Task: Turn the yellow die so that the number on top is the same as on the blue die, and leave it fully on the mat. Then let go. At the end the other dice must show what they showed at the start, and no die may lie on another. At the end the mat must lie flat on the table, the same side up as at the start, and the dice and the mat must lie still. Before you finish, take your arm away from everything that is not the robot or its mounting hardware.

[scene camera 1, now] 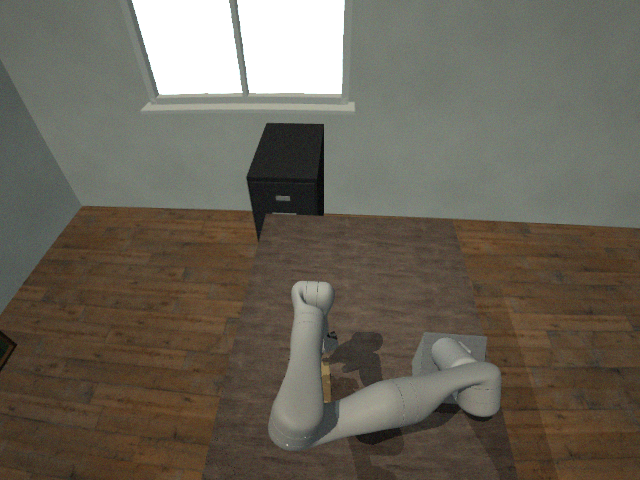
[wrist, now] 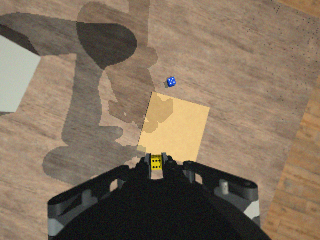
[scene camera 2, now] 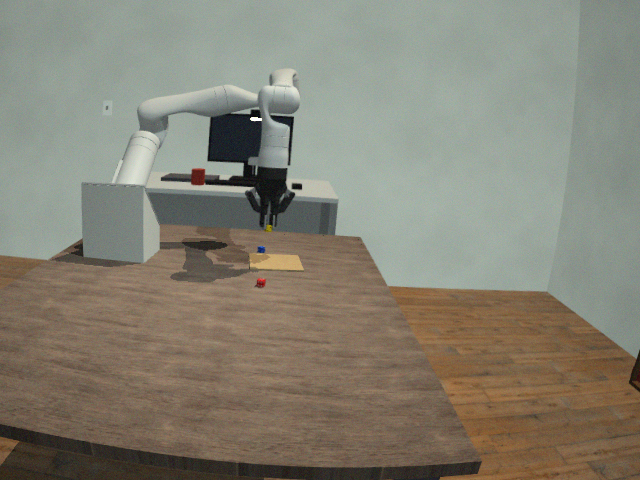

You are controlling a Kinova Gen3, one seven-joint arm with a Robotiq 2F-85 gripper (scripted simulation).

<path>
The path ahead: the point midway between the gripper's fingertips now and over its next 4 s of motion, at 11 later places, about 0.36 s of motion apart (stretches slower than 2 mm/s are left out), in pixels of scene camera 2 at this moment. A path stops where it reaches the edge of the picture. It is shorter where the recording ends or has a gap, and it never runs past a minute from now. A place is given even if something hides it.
My gripper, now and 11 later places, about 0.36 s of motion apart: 267,229; 270,228; 272,227; 273,227; 275,226; 275,226; 275,226; 276,226; 278,224; 280,222; 278,224; 277,229
</path>
